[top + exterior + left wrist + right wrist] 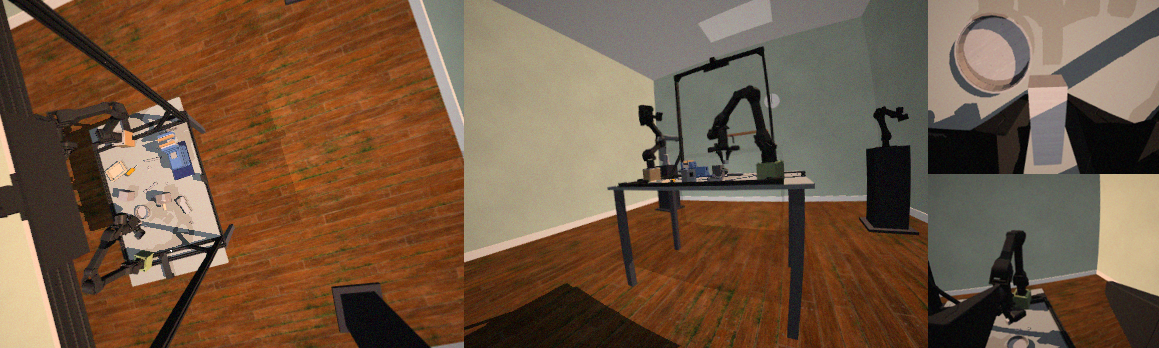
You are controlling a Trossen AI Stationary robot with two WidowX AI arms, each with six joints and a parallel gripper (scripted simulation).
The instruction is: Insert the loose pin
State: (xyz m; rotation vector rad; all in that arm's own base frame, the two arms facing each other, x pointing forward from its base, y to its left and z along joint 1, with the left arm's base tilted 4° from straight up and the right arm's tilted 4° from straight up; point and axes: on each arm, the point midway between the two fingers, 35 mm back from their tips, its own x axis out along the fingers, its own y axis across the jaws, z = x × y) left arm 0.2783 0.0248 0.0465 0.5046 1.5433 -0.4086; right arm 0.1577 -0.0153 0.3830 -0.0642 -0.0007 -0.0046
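Now: the grey square pin 1 cm ahead of my left hand, 1 cm to the left of it and 3 cm below it. The rest, counted from my left hand: orange tool 6 cm ahead, 37 cm to the right, 13 cm below; round dish 2 cm ahead, 6 cm to the right, 12 cm below; cream round pin 17 cm behind, 10 cm to the right, 8 cm below.
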